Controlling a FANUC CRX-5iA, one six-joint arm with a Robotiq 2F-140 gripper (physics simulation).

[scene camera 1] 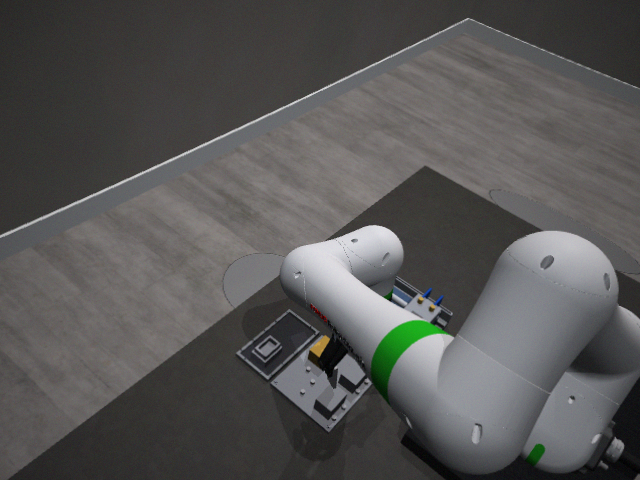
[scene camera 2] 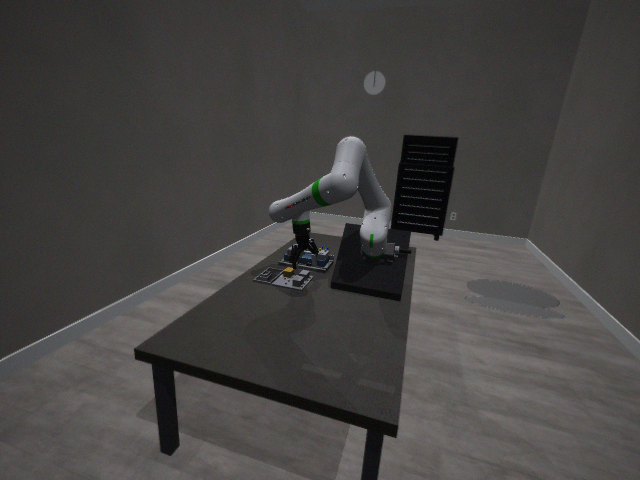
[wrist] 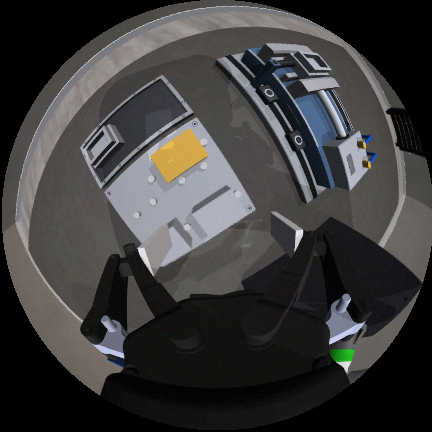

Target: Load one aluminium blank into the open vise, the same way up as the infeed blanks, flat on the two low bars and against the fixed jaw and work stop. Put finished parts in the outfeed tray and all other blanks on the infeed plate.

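Places are measured from the arm's base along level axes (x back, y up, z left), in millimetres.
Where they show: gripper, fingertip midpoint: (scene camera 1: 358,372) (scene camera 2: 305,270) (wrist: 219,229); arm's base, link origin: (scene camera 2: 374,252).
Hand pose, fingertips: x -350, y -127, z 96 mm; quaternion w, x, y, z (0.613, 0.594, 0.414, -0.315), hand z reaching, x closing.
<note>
Things, the pixels of their top centre, and the offset from my fingertips.
- infeed plate, top centre: (wrist: 173,198) (scene camera 1: 325,379) (scene camera 2: 293,279) dx -59, dy -53, dz +34 mm
- yellow blank, top centre: (wrist: 177,154) (scene camera 1: 324,347) (scene camera 2: 289,269) dx -102, dy -17, dz -12 mm
- vise, top centre: (wrist: 336,98) (scene camera 1: 391,287) (scene camera 2: 307,248) dx -72, dy +38, dz -243 mm
- vise's grey end block, top centre: (wrist: 356,157) (scene camera 1: 421,310) (scene camera 2: 321,251) dx +23, dy +35, dz -235 mm
My gripper (scene camera 1: 332,376) (scene camera 2: 305,259) (wrist: 219,229) is open and empty, above the infeed plate (scene camera 1: 294,384) (wrist: 122,200) near its two aluminium blanks. One aluminium blank (scene camera 1: 354,377) (wrist: 220,212) lies by the plate's edge; the other aluminium blank (scene camera 1: 330,401) is partly behind a finger in the wrist view. A yellow blank (scene camera 1: 318,348) (scene camera 2: 288,271) (wrist: 180,155) lies at the tray end. A pocketed part (wrist: 114,136) lies in the outfeed tray (scene camera 1: 286,330) (wrist: 145,112). The vise (scene camera 2: 323,256) (wrist: 310,117) has a pocketed part (wrist: 301,65) at its jaw end; exact seating is unclear.
The arm covers much of the vise in scene camera 1. The vise's grey end block (wrist: 342,160) has blue and brass fittings. The arm's black base plate (scene camera 2: 367,279) (wrist: 360,280) lies beside the work area. Small white pegs stand on the infeed plate.
</note>
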